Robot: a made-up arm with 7 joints. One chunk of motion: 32 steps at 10 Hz.
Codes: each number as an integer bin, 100 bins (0 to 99) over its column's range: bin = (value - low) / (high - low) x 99, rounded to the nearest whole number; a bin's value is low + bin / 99 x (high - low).
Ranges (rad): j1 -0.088..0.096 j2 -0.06..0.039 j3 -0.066..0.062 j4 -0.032..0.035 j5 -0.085..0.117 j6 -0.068..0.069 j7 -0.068..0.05
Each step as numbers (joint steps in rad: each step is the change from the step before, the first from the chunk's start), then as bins.
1 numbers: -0.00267 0.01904 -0.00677 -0.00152 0.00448 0.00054 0.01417
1 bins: 46 79 46 45 44 50 69
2 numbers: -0.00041 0.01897 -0.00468 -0.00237 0.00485 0.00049 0.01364
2 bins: 47 79 47 44 44 49 68
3 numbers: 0.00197 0.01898 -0.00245 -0.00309 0.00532 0.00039 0.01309
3 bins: 48 79 49 43 44 49 68
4 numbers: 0.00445 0.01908 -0.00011 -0.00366 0.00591 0.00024 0.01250
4 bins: 50 79 51 42 45 49 68
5 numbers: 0.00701 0.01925 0.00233 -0.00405 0.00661 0.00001 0.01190
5 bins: 51 79 53 41 45 49 67
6 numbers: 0.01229 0.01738 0.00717 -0.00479 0.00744 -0.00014 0.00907
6 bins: 54 77 57 40 45 49 65
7 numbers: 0.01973 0.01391 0.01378 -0.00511 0.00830 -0.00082 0.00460
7 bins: 58 74 62 40 46 49 61
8 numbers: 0.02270 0.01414 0.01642 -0.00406 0.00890 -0.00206 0.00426
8 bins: 60 74 64 41 46 48 61
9 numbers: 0.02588 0.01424 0.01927 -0.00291 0.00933 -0.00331 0.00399
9 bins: 61 74 66 43 46 47 60
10 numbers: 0.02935 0.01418 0.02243 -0.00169 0.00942 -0.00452 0.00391
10 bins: 63 74 68 45 46 46 60
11 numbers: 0.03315 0.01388 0.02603 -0.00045 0.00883 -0.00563 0.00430
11 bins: 65 74 71 47 46 45 61
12 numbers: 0.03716 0.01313 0.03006 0.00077 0.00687 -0.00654 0.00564
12 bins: 67 73 74 48 45 44 62
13 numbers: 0.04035 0.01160 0.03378 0.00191 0.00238 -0.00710 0.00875
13 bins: 69 72 77 50 43 44 64
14 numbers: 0.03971 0.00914 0.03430 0.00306 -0.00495 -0.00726 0.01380
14 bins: 69 69 78 52 39 44 69
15 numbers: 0.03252 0.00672 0.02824 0.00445 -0.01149 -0.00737 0.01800
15 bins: 65 67 73 54 36 44 72
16 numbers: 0.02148 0.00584 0.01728 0.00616 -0.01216 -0.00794 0.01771
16 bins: 59 66 64 56 36 43 72
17 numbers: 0.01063 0.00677 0.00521 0.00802 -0.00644 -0.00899 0.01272
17 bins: 53 67 55 59 39 43 68
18 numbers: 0.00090 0.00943 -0.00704 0.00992 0.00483 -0.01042 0.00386
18 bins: 48 69 46 62 44 42 60
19 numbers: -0.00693 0.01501 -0.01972 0.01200 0.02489 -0.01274 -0.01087
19 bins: 44 75 36 65 54 40 48
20 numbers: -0.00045 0.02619 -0.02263 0.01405 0.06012 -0.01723 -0.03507
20 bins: 47 86 34 68 71 37 28
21 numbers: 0.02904 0.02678 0.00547 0.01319 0.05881 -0.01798 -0.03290
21 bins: 63 87 55 67 70 36 29
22 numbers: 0.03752 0.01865 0.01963 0.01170 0.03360 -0.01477 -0.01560
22 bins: 68 79 66 65 58 38 44
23 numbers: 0.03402 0.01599 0.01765 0.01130 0.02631 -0.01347 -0.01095
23 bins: 66 76 65 64 55 39 48
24 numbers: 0.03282 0.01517 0.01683 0.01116 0.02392 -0.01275 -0.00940
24 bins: 65 75 64 64 53 40 49
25 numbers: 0.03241 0.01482 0.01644 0.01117 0.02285 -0.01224 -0.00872
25 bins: 65 75 64 64 53 40 50
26 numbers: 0.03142 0.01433 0.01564 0.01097 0.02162 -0.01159 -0.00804
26 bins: 64 74 63 63 52 41 50
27 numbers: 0.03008 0.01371 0.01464 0.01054 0.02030 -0.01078 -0.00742
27 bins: 64 74 62 63 52 41 51
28 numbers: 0.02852 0.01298 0.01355 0.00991 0.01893 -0.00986 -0.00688
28 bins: 63 73 62 62 51 42 51
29 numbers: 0.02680 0.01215 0.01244 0.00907 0.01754 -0.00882 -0.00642
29 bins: 62 72 61 61 50 43 52
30 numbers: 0.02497 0.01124 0.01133 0.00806 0.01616 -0.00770 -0.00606
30 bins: 61 71 60 59 50 44 52
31 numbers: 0.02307 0.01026 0.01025 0.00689 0.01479 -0.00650 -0.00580
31 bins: 60 70 59 57 49 44 52
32 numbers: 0.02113 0.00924 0.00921 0.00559 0.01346 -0.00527 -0.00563
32 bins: 59 69 58 56 48 45 52
